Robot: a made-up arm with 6 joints.
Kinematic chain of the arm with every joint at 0, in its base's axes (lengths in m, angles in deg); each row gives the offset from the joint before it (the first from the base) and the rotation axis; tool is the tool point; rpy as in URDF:
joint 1: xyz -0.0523 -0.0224 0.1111 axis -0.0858 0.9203 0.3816
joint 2: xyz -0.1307 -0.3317 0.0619 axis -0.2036 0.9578 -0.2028
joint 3: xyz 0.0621 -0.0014 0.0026 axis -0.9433 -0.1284 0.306
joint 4: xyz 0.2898 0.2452 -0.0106 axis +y
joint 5: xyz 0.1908 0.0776 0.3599 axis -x
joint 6: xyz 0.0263 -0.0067 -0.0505 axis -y
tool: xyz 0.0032 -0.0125 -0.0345 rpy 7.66 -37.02 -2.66
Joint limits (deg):
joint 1: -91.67..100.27
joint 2: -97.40..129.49
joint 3: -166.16..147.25
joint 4: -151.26..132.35
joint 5: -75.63..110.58
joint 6: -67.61..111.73
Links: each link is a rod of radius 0.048 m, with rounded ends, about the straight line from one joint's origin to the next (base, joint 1, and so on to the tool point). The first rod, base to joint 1, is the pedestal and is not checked.
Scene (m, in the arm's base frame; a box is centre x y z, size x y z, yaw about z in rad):
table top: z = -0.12
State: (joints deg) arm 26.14 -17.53 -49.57 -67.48 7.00 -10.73
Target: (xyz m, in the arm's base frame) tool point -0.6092 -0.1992 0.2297
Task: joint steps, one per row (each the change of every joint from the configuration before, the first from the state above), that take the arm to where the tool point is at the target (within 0.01 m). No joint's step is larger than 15 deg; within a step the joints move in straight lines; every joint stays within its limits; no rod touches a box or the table.
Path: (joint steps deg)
1: -12.59 -7.64 3.81 -3.03 -0.69 0.07
2: -12.58 -7.65 3.81 -3.03 -0.69 0.06
3: -12.59 -7.64 3.81 -3.04 -0.69 0.07
4: -12.58 -7.65 3.81 -3.03 -0.69 0.06
5: -12.59 -7.64 3.81 -3.03 -0.68 0.07

